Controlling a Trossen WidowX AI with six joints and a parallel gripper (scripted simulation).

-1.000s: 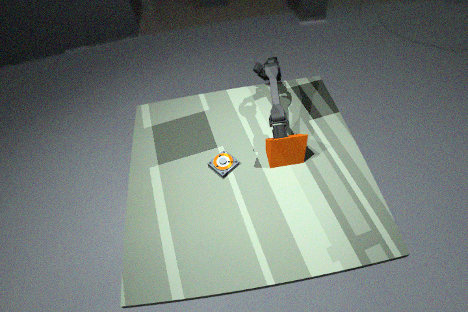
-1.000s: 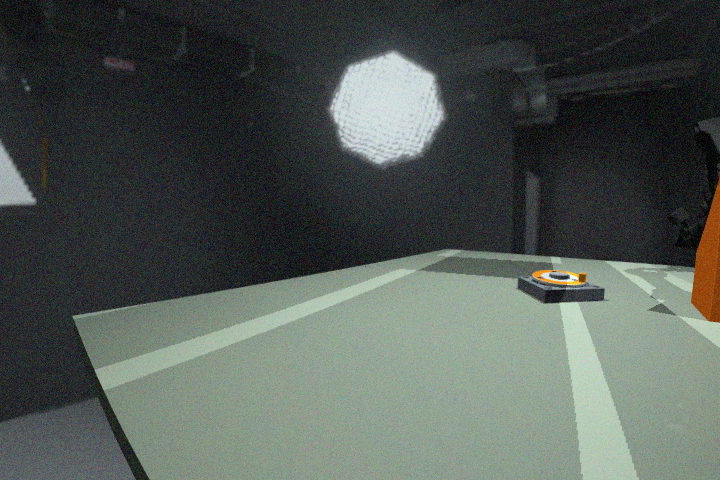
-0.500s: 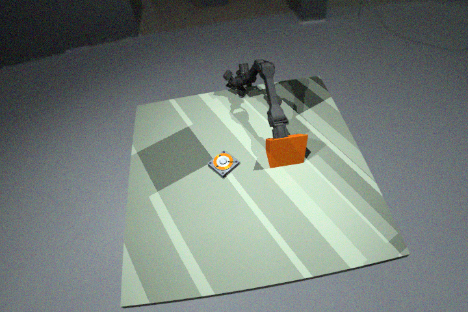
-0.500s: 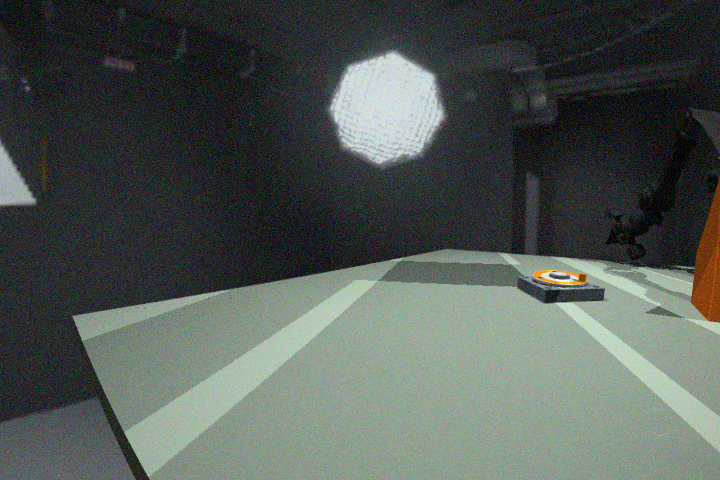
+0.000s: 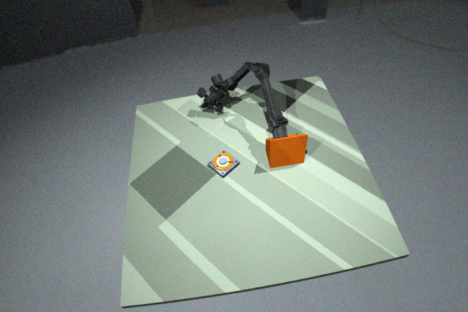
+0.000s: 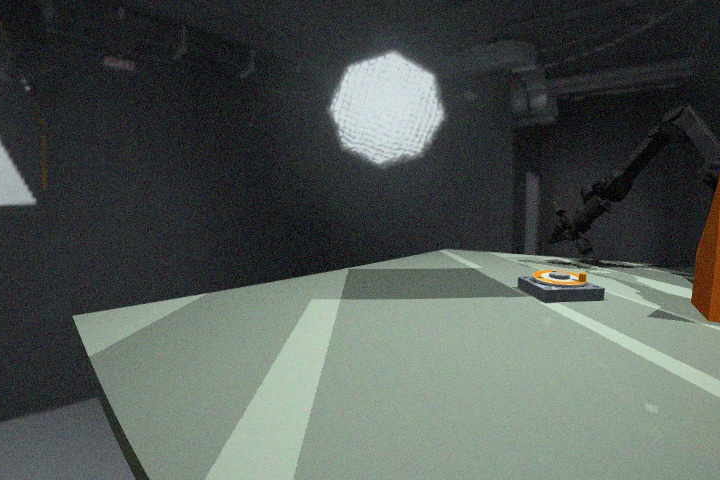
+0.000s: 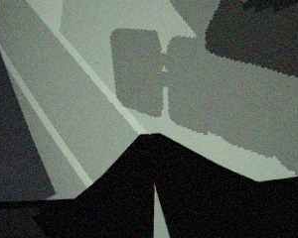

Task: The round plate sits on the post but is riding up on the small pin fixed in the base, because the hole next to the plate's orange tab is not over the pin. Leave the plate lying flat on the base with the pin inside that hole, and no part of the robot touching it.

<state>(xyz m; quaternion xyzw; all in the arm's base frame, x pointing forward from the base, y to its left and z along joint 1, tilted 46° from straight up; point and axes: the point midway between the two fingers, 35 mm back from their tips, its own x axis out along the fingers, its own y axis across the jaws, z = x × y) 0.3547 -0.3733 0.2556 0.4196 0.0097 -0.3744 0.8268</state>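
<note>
Now: the base 43 cm to the left of my gripper tip, 7 cm behind it and 4 cm below it.
</note>
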